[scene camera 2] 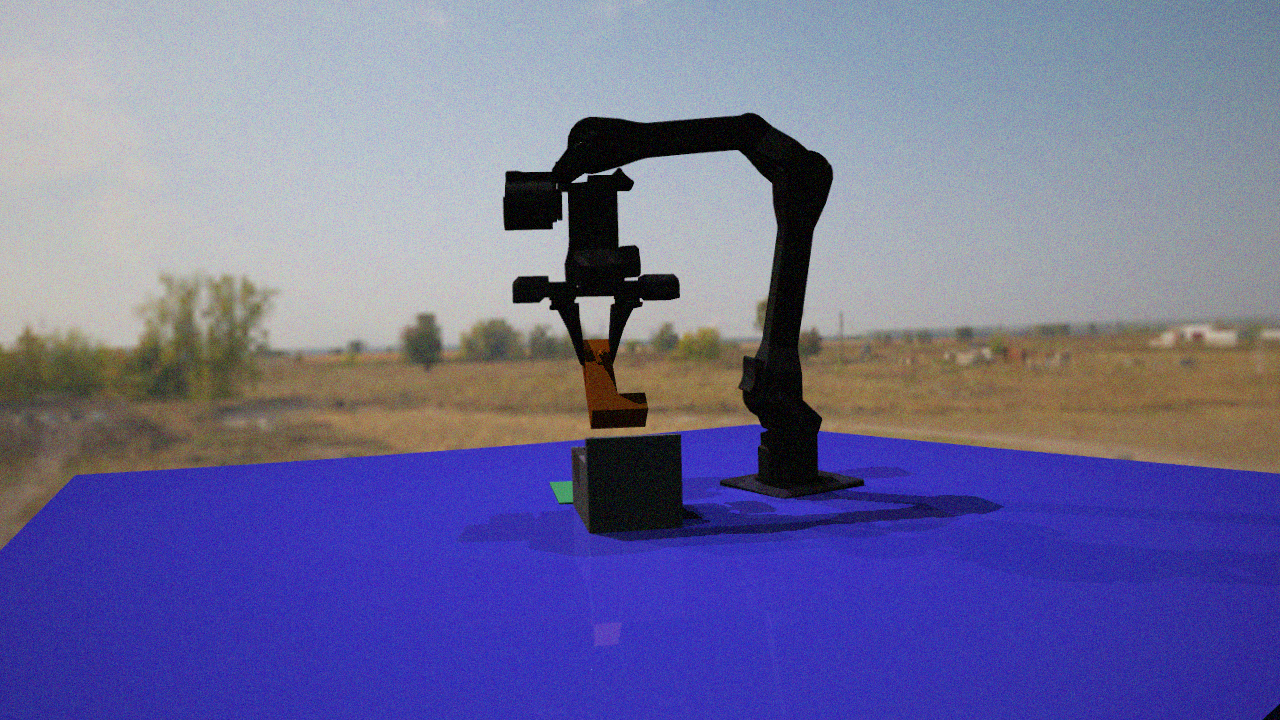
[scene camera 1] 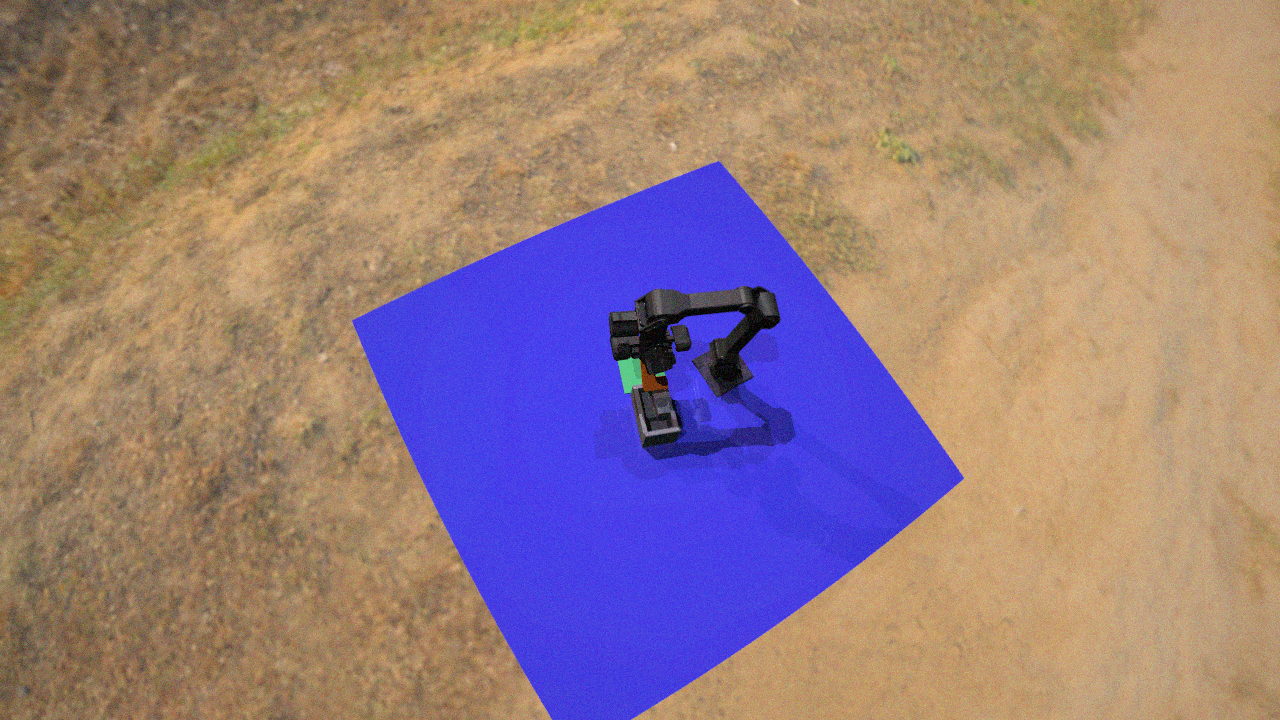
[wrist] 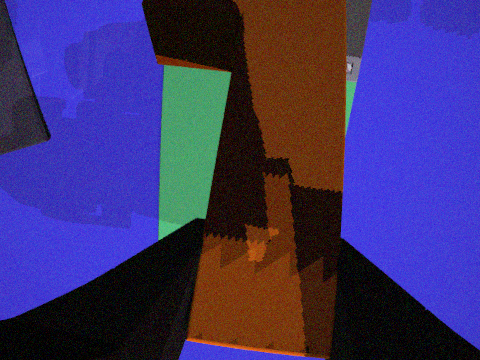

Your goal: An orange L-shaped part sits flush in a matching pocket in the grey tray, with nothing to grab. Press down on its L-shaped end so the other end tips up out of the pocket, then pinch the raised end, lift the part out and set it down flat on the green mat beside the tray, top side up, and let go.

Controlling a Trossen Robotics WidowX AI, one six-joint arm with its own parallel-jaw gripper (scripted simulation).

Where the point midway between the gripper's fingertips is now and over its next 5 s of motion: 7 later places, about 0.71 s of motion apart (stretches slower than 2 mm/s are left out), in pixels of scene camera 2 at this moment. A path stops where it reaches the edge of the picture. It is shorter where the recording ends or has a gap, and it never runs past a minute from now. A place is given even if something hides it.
My gripper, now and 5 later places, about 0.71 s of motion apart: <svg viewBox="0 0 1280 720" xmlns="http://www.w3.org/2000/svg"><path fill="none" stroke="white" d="M596 364L597 364L597 386L598 412L599 429L596 362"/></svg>
